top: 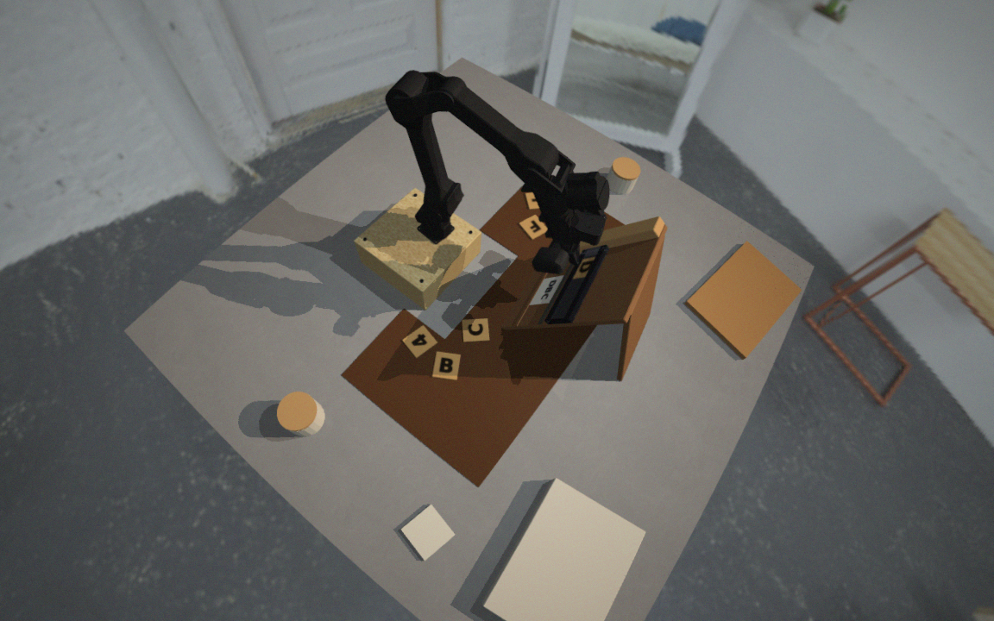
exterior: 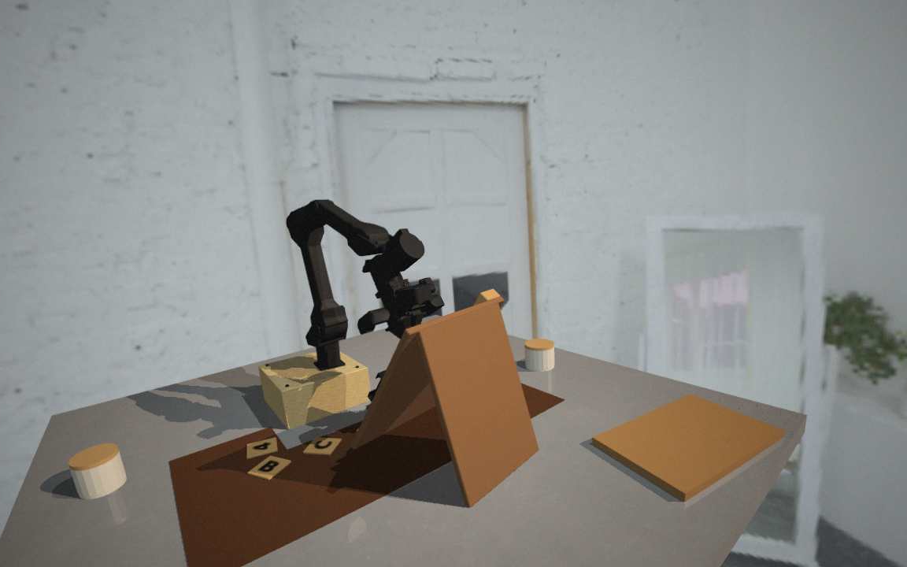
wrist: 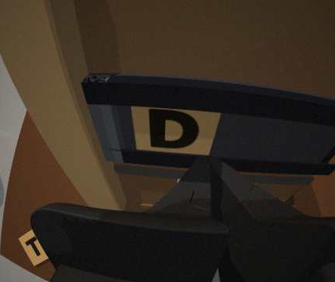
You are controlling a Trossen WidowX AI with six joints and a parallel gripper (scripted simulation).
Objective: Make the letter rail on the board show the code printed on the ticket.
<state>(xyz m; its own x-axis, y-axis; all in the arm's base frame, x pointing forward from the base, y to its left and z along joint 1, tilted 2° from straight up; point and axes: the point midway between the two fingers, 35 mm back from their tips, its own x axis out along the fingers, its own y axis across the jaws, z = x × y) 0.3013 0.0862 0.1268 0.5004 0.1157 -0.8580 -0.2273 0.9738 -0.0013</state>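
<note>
The D tile lies 20 mm ahead of my gripper tip, 20 mm to the left of it and 20 mm below it. The rest, counted from my gripper tip: brown mat (110 mm behind, 90 mm to the right, 180 mm below); then white ticket (20 mm behind, 30 mm to the right, 100 mm below); then C tile (100 mm behind, 190 mm to the right, 180 mm below).
</note>
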